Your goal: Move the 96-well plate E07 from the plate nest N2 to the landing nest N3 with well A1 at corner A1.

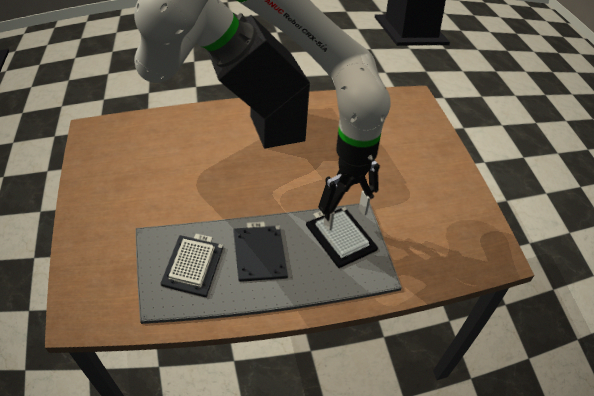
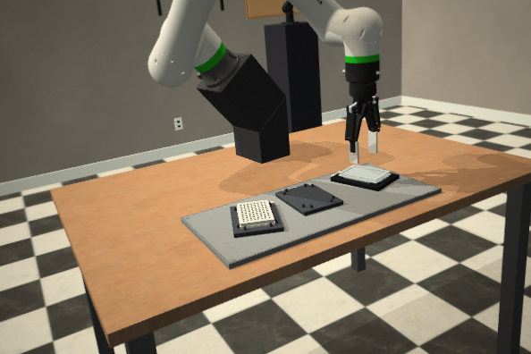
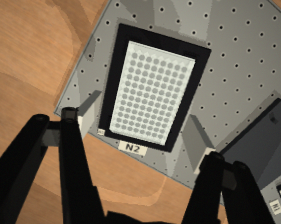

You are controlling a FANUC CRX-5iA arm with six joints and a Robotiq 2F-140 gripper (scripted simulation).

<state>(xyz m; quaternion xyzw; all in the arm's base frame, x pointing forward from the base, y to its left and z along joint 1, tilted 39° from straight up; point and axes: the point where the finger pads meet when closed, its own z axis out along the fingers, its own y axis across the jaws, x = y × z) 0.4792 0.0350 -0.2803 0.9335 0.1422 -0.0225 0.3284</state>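
Right now my hand is 7 cm above the plate. Round my hand: landing nest N3: 2 cm ahead, 22 cm to the right, 9 cm below; then N2 label: 9 cm behind, 3 cm to the right, 9 cm below; then plate nest N2: 9 cm below.
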